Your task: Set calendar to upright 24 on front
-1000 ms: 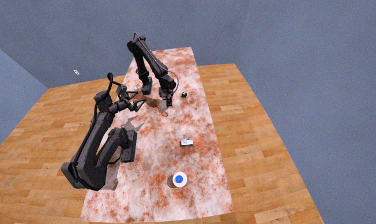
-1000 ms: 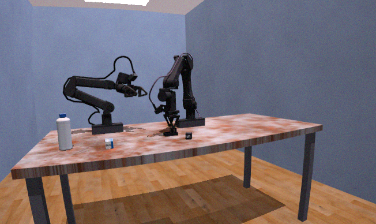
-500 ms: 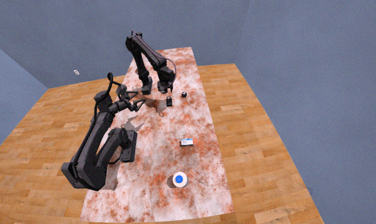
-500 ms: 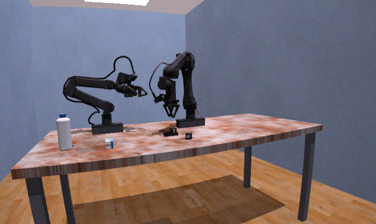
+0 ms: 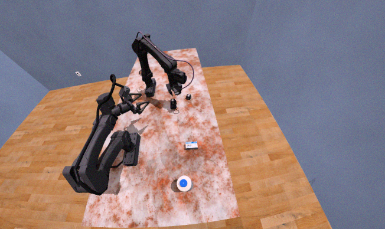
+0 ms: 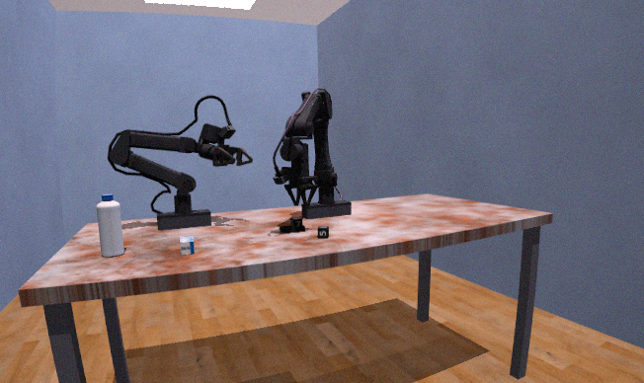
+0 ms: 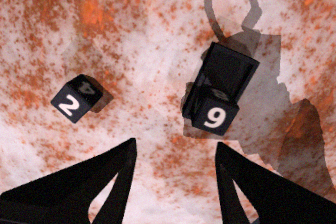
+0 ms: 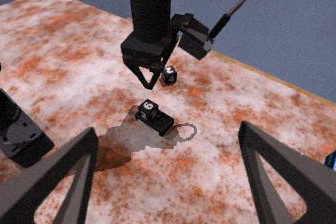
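Now: left hand 30 mm past the black tray, 30 mm to the left of it and 90 mm above it. Also, from my left hand: white box 120 mm ahead, 370 mm to the right, 80 mm below; then white bottle 90 mm ahead, 580 mm to the right, 10 mm below.
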